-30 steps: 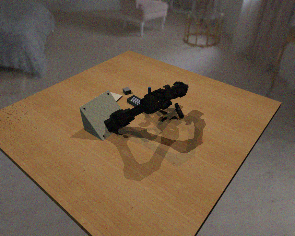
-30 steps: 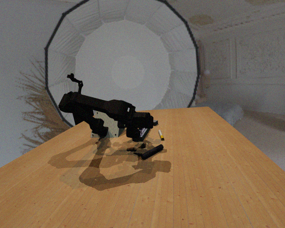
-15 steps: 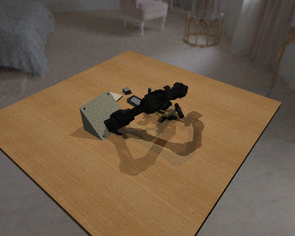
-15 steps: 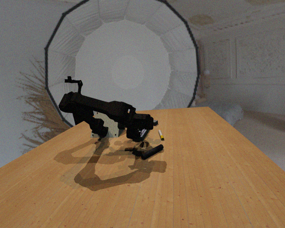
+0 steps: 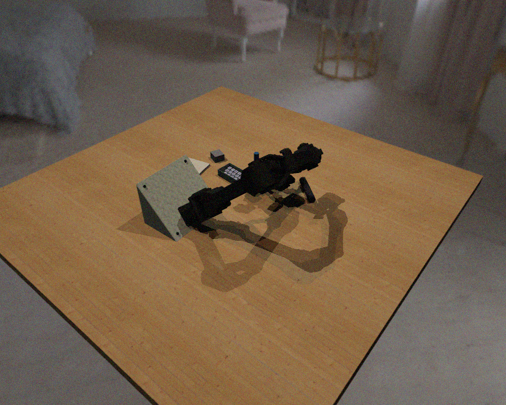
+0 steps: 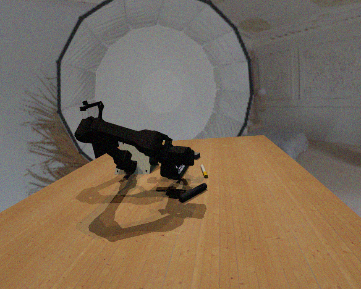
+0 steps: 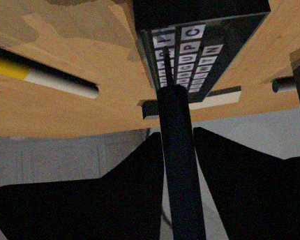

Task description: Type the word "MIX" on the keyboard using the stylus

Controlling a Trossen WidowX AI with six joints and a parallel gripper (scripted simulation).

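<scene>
My gripper tip is now 2 cm above the blue stylus. Also, from my gripper tip: yellow marker: 11 cm ahead, 7 cm below, 3 cm to the left; then pale flat pad: 26 cm to the left, 8 cm behind, 7 cm below; then grey cube: 23 cm to the left, 6 cm below, 3 cm ahead.
</scene>
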